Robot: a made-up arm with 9 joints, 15 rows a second.
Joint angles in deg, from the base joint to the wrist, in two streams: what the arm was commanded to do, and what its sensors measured. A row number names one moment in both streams.
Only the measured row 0 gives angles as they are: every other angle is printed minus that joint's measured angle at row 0.
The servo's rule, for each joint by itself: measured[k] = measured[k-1] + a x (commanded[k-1-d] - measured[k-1]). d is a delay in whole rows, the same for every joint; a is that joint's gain. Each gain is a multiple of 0.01, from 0.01 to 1. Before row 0 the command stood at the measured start. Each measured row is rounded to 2 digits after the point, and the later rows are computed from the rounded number. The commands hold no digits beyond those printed.
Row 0, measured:
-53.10, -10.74, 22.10, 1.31, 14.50, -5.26, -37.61, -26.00, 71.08
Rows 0 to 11, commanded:
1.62, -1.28, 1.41, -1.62, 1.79, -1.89, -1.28, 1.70, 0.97
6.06, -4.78, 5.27, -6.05, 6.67, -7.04, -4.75, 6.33, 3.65
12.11, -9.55, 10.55, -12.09, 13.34, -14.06, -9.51, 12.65, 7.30
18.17, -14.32, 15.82, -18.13, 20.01, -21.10, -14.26, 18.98, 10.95
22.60, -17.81, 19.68, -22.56, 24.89, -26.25, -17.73, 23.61, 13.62
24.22, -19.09, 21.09, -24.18, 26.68, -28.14, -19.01, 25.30, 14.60
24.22, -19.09, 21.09, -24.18, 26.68, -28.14, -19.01, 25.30, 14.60
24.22, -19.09, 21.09, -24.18, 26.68, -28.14, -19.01, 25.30, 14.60
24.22, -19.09, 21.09, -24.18, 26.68, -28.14, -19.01, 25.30, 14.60
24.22, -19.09, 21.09, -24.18, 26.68, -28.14, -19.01, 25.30, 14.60
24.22, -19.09, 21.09, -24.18, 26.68, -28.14, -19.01, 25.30, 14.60
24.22, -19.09, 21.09, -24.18, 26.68, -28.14, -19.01, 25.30, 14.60
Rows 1 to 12, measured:
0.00, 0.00, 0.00, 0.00, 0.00, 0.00, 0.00, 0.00, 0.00
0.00, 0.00, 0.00, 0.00, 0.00, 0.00, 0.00, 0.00, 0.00
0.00, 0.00, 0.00, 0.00, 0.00, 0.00, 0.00, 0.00, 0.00
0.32, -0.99, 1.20, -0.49, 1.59, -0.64, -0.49, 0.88, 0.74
1.47, -3.91, 4.66, -2.16, 6.11, -2.82, -2.11, 3.71, 2.95
3.60, -8.25, 9.67, -5.14, 12.54, -6.64, -4.92, 8.36, 6.26
6.51, -12.92, 14.90, -9.04, 19.19, -11.56, -8.47, 13.88, 9.82
9.73, -16.69, 18.96, -13.10, 24.26, -16.55, -11.99, 18.94, 12.71
12.63, -18.54, 20.77, -16.42, 26.41, -20.49, -14.66, 22.25, 14.15
14.95, -18.96, 21.04, -18.75, 26.65, -23.09, -16.31, 23.84, 14.49
16.80, -19.06, 21.08, -20.38, 26.68, -24.81, -17.34, 24.60, 14.57
18.28, -19.08, 21.09, -21.52, 26.68, -25.94, -17.97, 24.96, 14.59
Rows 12 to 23, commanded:
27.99, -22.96, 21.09, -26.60, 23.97, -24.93, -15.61, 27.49, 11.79
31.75, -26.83, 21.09, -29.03, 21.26, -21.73, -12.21, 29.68, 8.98
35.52, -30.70, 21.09, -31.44, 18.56, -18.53, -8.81, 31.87, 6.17
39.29, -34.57, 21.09, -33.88, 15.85, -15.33, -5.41, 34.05, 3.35
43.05, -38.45, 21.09, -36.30, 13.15, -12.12, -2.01, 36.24, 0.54
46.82, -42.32, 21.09, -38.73, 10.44, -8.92, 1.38, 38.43, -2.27
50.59, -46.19, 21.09, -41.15, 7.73, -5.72, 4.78, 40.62, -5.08
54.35, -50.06, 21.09, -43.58, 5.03, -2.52, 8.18, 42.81, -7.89
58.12, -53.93, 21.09, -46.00, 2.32, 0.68, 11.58, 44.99, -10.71
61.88, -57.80, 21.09, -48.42, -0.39, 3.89, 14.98, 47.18, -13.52
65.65, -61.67, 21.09, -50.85, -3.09, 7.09, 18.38, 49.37, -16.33
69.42, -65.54, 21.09, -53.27, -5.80, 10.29, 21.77, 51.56, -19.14
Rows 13 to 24, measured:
19.47, -19.09, 21.09, -22.32, 26.68, -26.69, -18.37, 25.14, 14.60
20.42, -19.09, 21.09, -22.88, 26.68, -27.18, -18.61, 25.22, 14.60
21.18, -19.09, 21.09, -23.27, 26.68, -27.51, -18.76, 25.26, 14.60
22.54, -22.07, 21.09, -24.27, 24.27, -26.63, -17.56, 26.42, 12.46
24.38, -25.74, 21.09, -25.70, 21.59, -24.96, -15.53, 28.12, 9.82
26.61, -29.56, 21.09, -27.42, 18.89, -22.77, -12.98, 30.07, 7.05
29.15, -33.42, 21.09, -29.36, 16.18, -20.24, -10.10, 32.14, 4.24
31.93, -37.29, 21.09, -31.44, 13.48, -17.48, -7.03, 34.27, 1.43
34.91, -41.16, 21.09, -33.63, 10.77, -14.57, -3.83, 36.43, -1.38
38.05, -45.03, 21.09, -35.89, 8.06, -11.56, -0.56, 38.61, -4.19
41.31, -48.90, 21.09, -38.20, 5.36, -8.49, 2.76, 40.79, -7.00
44.67, -52.77, 21.09, -40.54, 2.65, -5.37, 6.11, 42.97, -9.82

